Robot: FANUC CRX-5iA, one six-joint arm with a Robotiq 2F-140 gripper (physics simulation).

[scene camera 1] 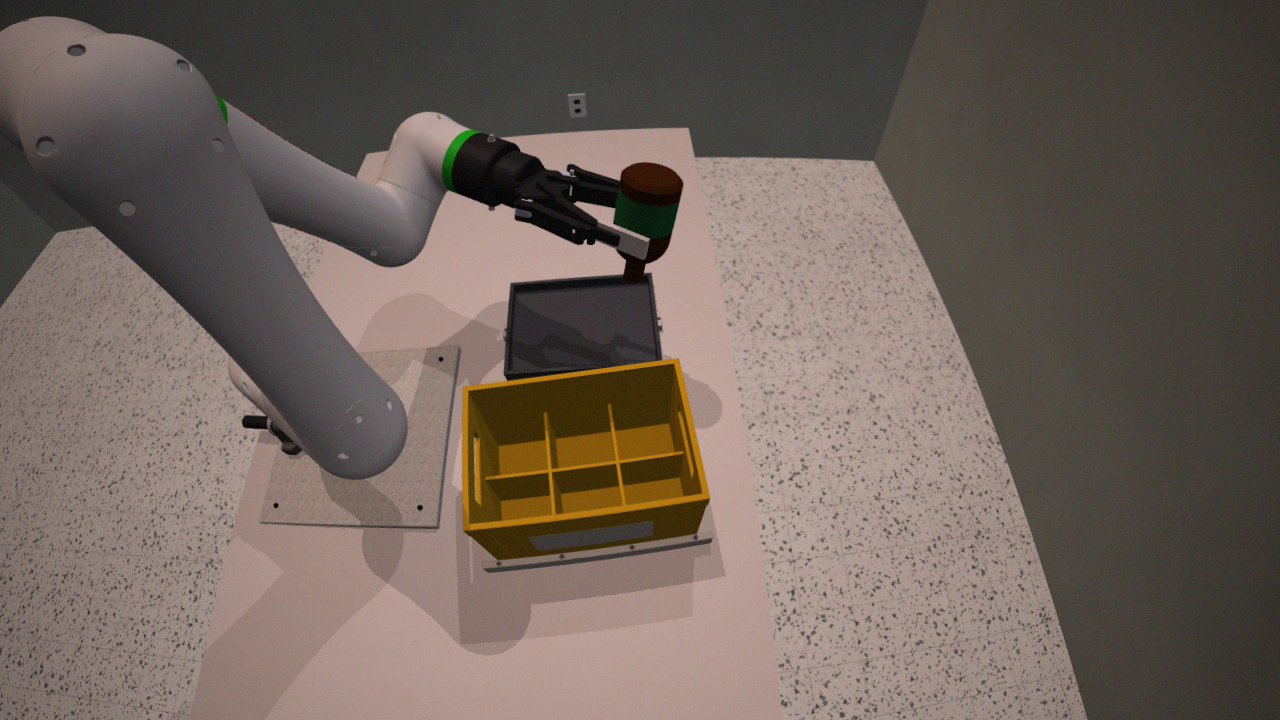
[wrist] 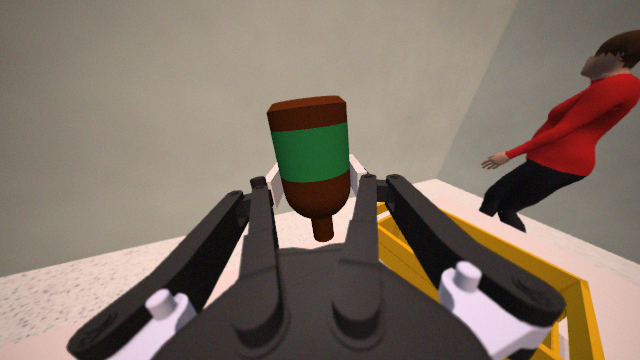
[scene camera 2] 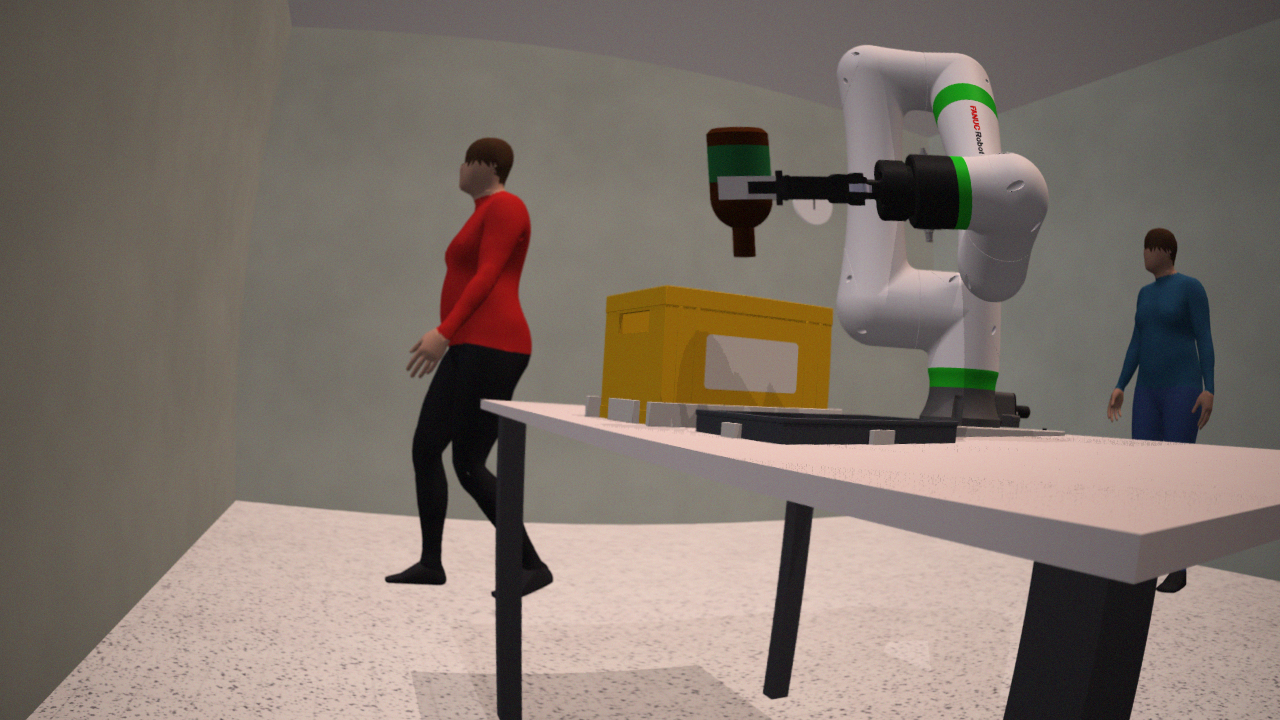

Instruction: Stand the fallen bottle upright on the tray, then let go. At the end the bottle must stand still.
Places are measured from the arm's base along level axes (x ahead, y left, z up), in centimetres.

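Pixels of known places: gripper, fingertip midpoint: point(scene camera 1: 660, 234) point(scene camera 2: 720, 189); arm's base, origin of the base link: point(scene camera 2: 959, 425).
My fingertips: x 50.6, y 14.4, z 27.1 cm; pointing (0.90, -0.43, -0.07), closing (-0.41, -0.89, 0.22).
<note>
For each thing: its middle in the pictures, then the offset to it from my fingertips. Level surfaces: height alone.
- brown bottle, body centre: point(wrist: 316, 178) point(scene camera 2: 741, 191) point(scene camera 1: 642, 229) dx -2.3, dy +1.0, dz -0.2 cm
- dark shallow tray, body centre: point(scene camera 2: 830, 427) point(scene camera 1: 581, 324) dx -12.6, dy +6.0, dz -26.8 cm
- yellow crate, body centre: point(scene camera 1: 584, 468) point(scene camera 2: 718, 362) point(wrist: 433, 275) dx -9.5, dy -22.6, dz -19.4 cm
- table, its level: dz -28.1 cm
The brown bottle point(scene camera 1: 648, 216) point(scene camera 2: 739, 162) point(wrist: 311, 154) with a green label is held in the air upside down, its neck pointing down and its flat base on top. My gripper point(scene camera 1: 631, 220) point(scene camera 2: 739, 187) point(wrist: 315, 168) reaches out roughly level and is shut on the bottle, with the pale fingertips on either side of its body near the shoulder. The dark shallow tray point(scene camera 1: 572, 308) point(scene camera 2: 827, 430) is on the table, well below the bottle. In scene camera 1 the neck overlaps the tray's far right corner. The tray does not show in the wrist view.
A yellow crate point(scene camera 1: 580, 390) point(scene camera 2: 633, 362) point(wrist: 586, 315) with dividers stands beside the tray on the table point(scene camera 1: 617, 667) point(scene camera 2: 1011, 488). A person in red point(scene camera 2: 487, 277) point(wrist: 575, 130) and a person in blue point(scene camera 2: 1174, 313) stand beyond the table.
</note>
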